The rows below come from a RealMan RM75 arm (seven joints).
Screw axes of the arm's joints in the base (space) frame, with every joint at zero. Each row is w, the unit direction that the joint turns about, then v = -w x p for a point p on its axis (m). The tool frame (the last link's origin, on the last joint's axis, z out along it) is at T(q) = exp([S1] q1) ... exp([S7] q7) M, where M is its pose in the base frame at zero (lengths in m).
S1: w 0 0 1 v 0 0 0
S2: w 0 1 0 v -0.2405 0 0
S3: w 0 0 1 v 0 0 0
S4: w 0 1 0 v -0.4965 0 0
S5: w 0 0 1 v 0 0 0
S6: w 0 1 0 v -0.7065 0 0
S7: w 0 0 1 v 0 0 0
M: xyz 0 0 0.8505 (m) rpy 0 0 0 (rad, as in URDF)
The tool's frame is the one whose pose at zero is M.
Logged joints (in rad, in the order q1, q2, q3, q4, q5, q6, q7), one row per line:
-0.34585, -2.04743, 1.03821, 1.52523, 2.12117, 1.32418, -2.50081
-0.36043, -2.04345, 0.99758, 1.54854, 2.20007, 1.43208, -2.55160
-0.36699, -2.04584, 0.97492, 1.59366, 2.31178, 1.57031, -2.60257
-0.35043, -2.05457, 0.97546, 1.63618, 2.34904, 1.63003, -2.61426
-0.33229, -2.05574, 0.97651, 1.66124, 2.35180, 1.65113, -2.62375
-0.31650, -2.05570, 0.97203, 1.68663, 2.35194, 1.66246, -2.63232
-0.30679, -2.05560, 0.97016, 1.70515, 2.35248, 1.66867, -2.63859
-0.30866, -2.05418, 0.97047, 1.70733, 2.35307, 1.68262, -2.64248
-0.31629, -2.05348, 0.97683, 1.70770, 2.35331, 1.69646, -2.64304
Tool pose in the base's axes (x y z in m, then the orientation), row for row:
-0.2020, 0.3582, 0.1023, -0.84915, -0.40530, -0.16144, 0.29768
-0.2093, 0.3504, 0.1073, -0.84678, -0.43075, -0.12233, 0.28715
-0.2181, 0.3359, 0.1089, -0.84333, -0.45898, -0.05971, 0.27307
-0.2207, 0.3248, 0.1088, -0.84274, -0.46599, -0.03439, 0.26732
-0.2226, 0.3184, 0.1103, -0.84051, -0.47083, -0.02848, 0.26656
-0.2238, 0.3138, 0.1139, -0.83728, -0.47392, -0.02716, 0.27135
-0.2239, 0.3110, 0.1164, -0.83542, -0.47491, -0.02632, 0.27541
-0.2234, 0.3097, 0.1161, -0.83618, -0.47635, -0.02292, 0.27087
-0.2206, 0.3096, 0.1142, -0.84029, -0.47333, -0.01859, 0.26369
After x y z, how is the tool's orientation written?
As a quaternion, x y z w.
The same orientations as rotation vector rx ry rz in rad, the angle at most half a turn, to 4 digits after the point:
-2.2567, -1.0771, -0.4290
-2.2623, -1.1508, -0.3268
-2.2691, -1.2350, -0.1607
-2.2742, -1.2575, -0.0928
-2.2691, -1.2711, -0.0769
-2.2548, -1.2763, -0.0731
-2.2452, -1.2763, -0.0707
-2.2524, -1.2831, -0.0617
-2.2718, -1.2797, -0.0503

